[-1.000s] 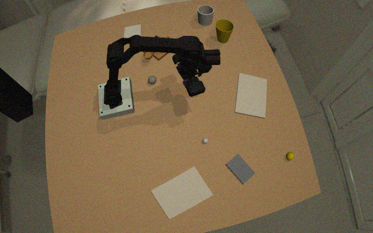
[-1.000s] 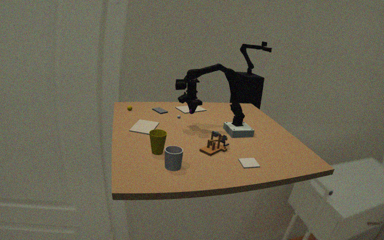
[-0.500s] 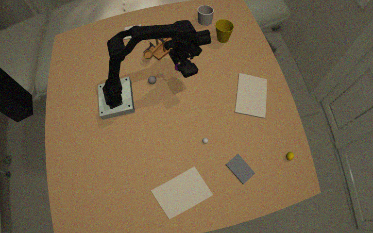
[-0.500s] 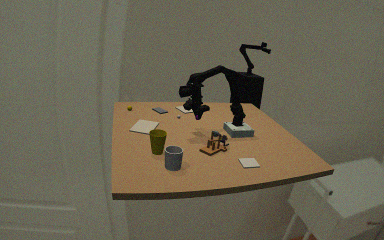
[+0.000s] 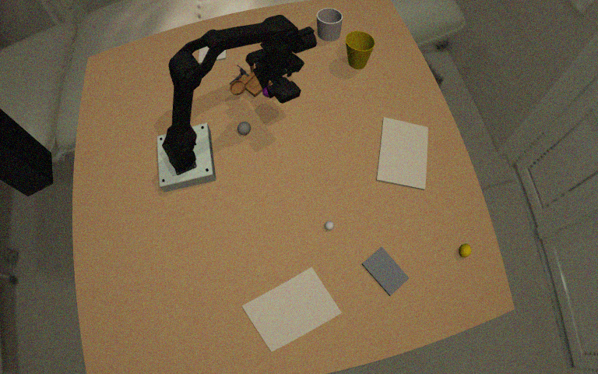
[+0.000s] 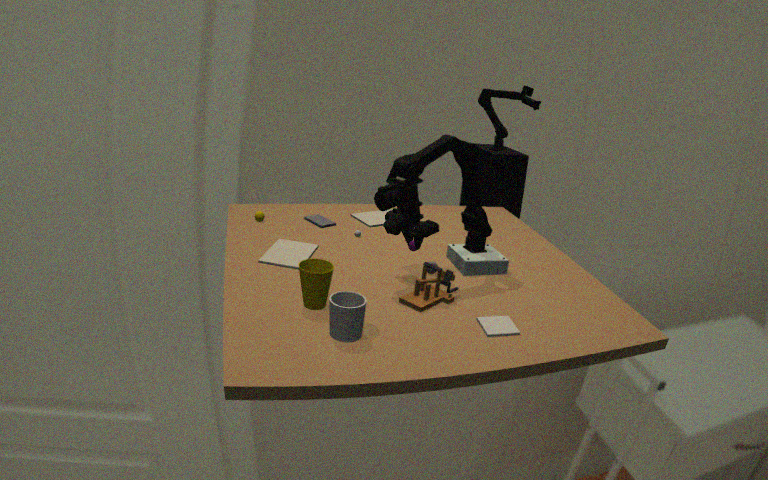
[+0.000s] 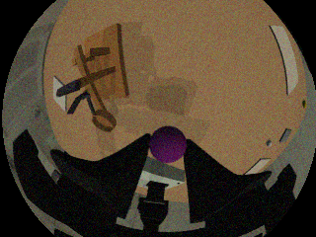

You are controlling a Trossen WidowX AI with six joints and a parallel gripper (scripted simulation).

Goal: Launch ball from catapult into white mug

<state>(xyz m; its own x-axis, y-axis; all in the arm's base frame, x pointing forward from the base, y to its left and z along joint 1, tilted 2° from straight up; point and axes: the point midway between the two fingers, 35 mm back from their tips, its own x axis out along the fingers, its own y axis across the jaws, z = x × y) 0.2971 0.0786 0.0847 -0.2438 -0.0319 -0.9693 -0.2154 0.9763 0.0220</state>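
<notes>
Right now my gripper tip is 130 mm to the right of the wooden catapult, 60 mm above it and 20 mm past it. The rest, counted from my gripper tip: grey ball (90 mm below, 90 mm behind, 30 mm to the right); yellow cup (340 mm ahead, 90 mm to the left, 80 mm below); purple ball (10 mm above).
</notes>
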